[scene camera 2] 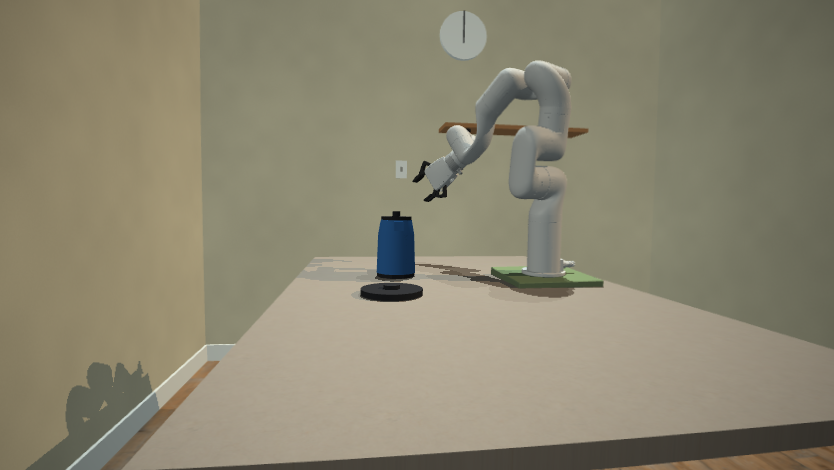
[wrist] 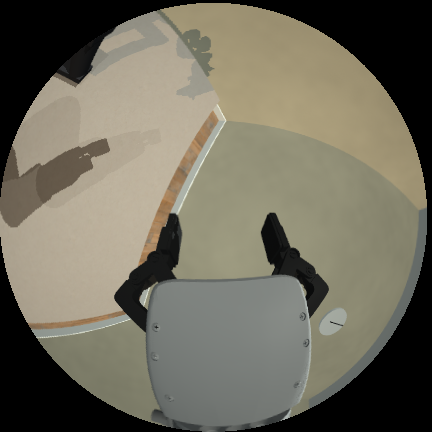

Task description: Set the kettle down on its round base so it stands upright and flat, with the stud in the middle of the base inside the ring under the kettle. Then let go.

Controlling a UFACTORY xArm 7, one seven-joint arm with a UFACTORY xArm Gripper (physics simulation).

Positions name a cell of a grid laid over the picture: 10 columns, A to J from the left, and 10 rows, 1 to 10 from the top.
Scene:
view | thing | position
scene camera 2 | gripper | F5
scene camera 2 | blue kettle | E6
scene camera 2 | round black base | E7

